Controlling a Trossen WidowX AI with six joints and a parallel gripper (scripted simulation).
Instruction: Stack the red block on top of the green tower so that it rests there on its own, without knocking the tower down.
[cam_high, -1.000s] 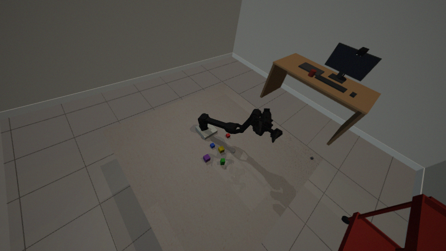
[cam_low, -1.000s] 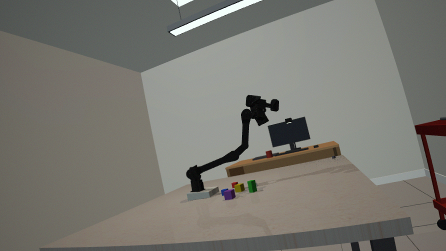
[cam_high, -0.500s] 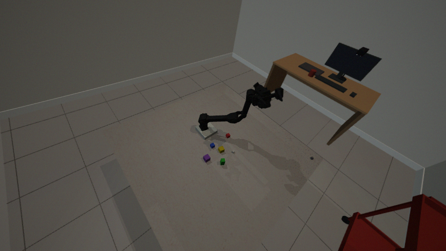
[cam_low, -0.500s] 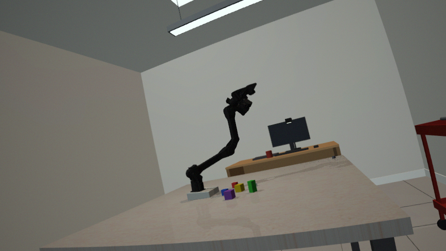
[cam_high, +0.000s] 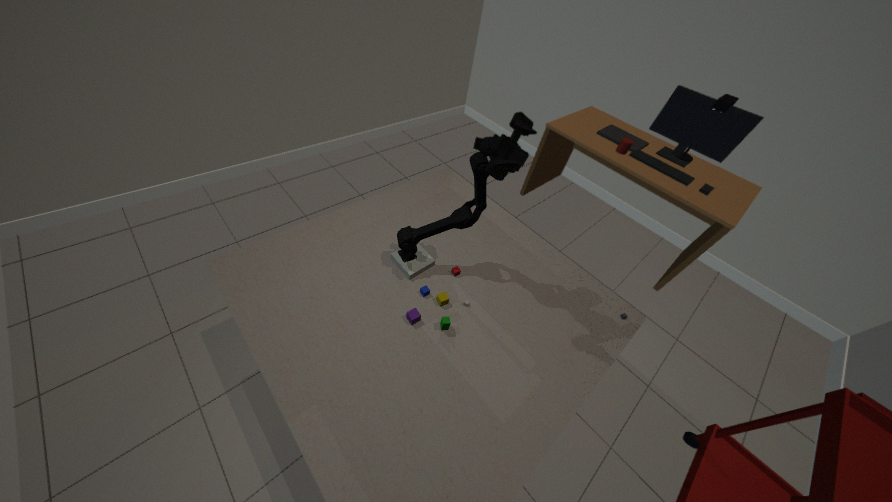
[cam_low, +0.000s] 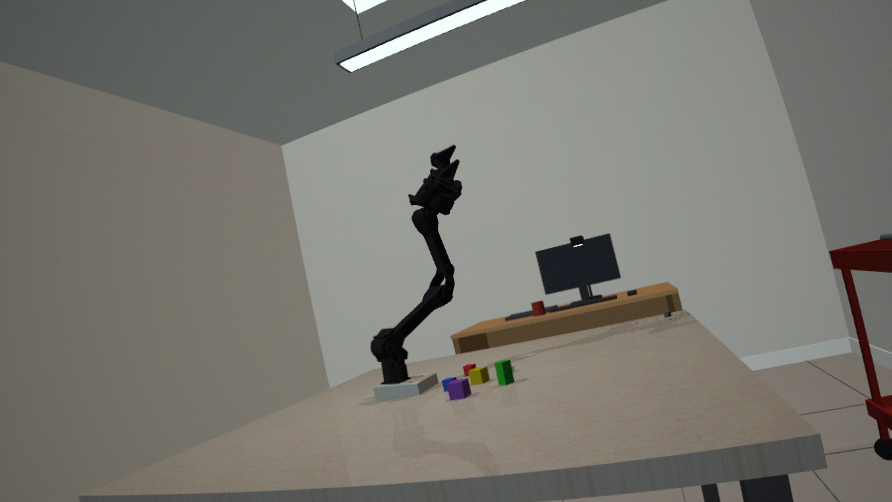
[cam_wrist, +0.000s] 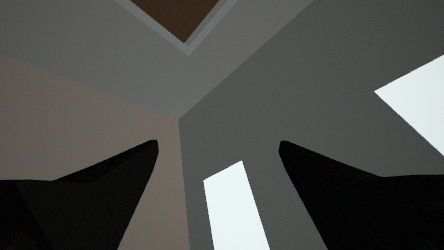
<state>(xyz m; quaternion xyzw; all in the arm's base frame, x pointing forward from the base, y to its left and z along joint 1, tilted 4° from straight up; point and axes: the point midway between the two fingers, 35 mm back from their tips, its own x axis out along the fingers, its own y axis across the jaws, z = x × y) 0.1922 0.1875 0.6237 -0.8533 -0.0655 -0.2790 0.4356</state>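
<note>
My gripper tip is 10 cm past the red block, 4 cm to the left of it and 65 cm above it. Round my gripper tip: small white cube: 5 cm ahead, 8 cm to the right, 65 cm below; then yellow block: 16 cm to the right, 64 cm below; then blue block: 7 cm behind, 21 cm to the right, 65 cm below.
</note>
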